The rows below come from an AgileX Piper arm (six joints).
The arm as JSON. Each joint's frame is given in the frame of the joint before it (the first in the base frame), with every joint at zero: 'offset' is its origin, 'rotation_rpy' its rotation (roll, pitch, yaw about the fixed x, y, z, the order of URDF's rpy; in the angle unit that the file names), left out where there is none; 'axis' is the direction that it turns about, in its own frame. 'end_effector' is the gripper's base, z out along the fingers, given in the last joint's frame.
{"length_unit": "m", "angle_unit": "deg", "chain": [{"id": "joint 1", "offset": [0.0, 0.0, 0.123], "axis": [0.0, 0.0, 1.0]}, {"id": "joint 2", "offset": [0.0, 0.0, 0.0], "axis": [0.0, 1.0, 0.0]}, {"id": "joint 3", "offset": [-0.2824, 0.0, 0.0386], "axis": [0.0, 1.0, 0.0]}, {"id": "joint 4", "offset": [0.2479, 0.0, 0.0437], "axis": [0.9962, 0.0, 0.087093]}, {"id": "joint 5", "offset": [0.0, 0.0, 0.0], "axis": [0.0, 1.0, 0.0]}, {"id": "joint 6", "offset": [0.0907, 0.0, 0.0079], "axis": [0.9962, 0.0, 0.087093]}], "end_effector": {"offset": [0.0, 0.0, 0.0], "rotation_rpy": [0.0, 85.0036, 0.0]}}
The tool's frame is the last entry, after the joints.
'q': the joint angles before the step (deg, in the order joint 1, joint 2, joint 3, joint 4, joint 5, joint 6). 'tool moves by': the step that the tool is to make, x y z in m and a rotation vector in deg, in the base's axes. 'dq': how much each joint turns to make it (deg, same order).
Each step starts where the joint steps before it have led.
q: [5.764 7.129 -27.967 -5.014 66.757 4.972]
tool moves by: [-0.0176 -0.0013 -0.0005 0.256 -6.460 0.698]
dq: [0.015 -6.927 0.005 0.341 0.401 -0.897]
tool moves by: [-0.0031 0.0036 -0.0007 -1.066 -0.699 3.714]
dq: [-0.005 -1.058 0.000 2.666 0.251 -4.066]
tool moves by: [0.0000 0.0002 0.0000 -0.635 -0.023 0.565]
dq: [-0.006 0.010 -0.002 0.135 0.005 -0.896]
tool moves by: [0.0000 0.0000 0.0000 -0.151 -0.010 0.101]
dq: [0.000 0.000 0.000 0.000 0.000 -0.182]
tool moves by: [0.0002 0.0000 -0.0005 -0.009 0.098 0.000]
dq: [0.014 -0.002 0.107 -0.012 -0.006 0.013]
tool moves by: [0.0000 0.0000 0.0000 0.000 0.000 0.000]
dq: [0.000 0.000 0.000 0.000 0.000 0.000]
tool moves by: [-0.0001 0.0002 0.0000 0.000 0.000 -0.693]
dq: [-0.744 -0.010 -0.005 0.047 0.014 -0.047]
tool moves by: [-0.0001 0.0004 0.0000 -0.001 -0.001 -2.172]
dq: [-2.170 0.006 0.003 -0.003 -0.010 0.002]
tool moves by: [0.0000 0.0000 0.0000 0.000 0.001 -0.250]
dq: [-0.219 0.003 0.001 -0.028 -0.002 0.028]
